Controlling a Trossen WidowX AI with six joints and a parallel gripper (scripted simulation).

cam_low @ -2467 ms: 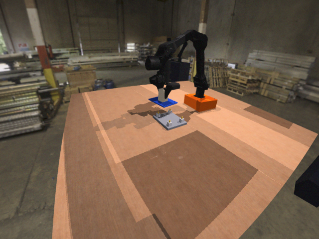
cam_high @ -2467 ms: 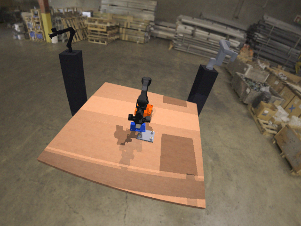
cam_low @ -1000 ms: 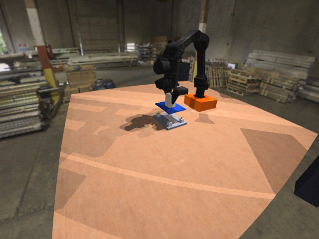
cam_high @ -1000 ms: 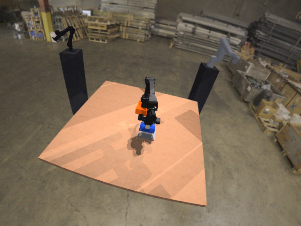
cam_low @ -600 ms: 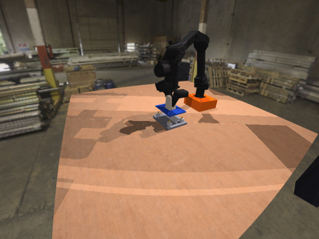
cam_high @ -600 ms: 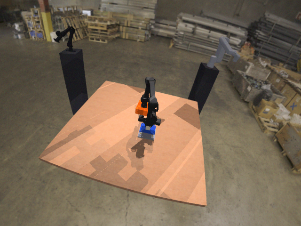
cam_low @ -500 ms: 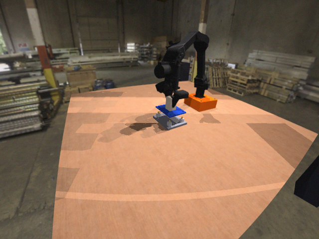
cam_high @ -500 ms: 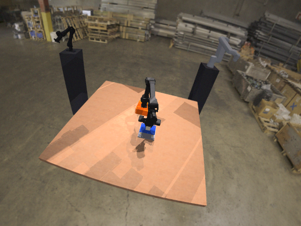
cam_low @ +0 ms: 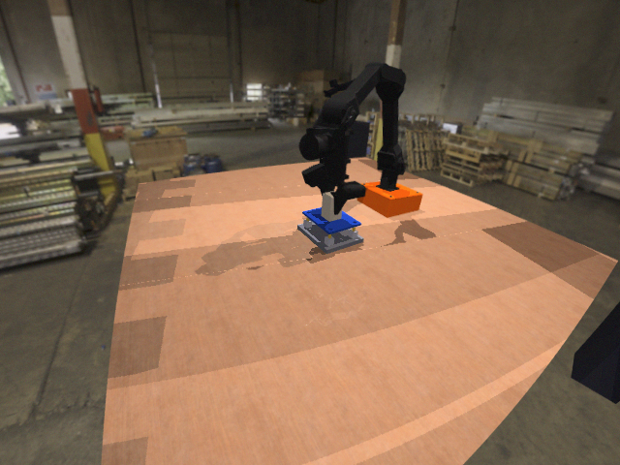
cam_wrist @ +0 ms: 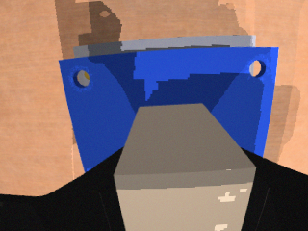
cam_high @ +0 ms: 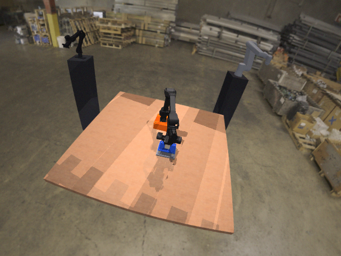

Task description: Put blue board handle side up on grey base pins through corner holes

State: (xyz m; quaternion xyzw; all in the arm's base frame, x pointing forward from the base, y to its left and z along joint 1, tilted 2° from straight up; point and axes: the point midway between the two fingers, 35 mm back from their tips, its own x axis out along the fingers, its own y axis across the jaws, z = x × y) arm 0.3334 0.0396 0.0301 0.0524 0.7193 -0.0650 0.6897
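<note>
Now: gripper tip 70 mm above the grey base. From my gripper tip the other things lie so: blue board: right at my gripper tip.
</note>
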